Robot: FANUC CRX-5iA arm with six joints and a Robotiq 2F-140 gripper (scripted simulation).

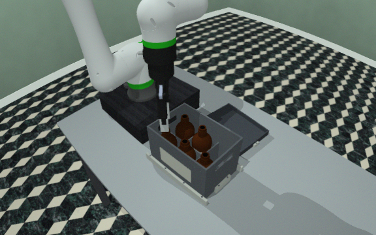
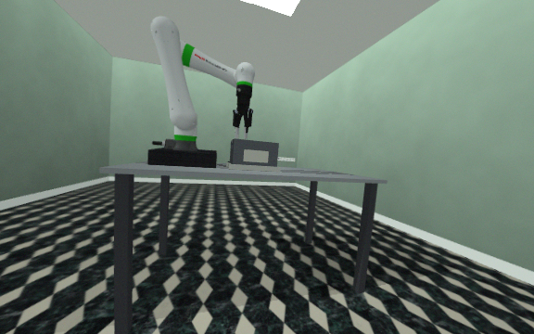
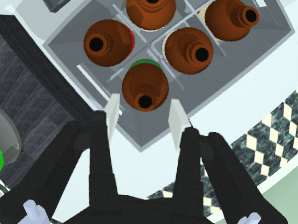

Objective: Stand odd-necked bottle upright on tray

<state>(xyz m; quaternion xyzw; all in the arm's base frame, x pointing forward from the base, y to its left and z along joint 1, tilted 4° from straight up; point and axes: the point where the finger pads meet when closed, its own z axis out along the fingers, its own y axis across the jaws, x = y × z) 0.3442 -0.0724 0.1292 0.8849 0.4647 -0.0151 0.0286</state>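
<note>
Now: hand 13 cm above the brown bottle, 9 cm short of it and 2 cm to the right of it. Also, from my hand: glass bottle (13 cm below, 9 cm to the left, 1 cm behind); then crate (13 cm below, 8 cm ahead, 6 cm to the left); then dark grey tray (32 cm to the left, 20 cm below, 2 cm ahead).
</note>
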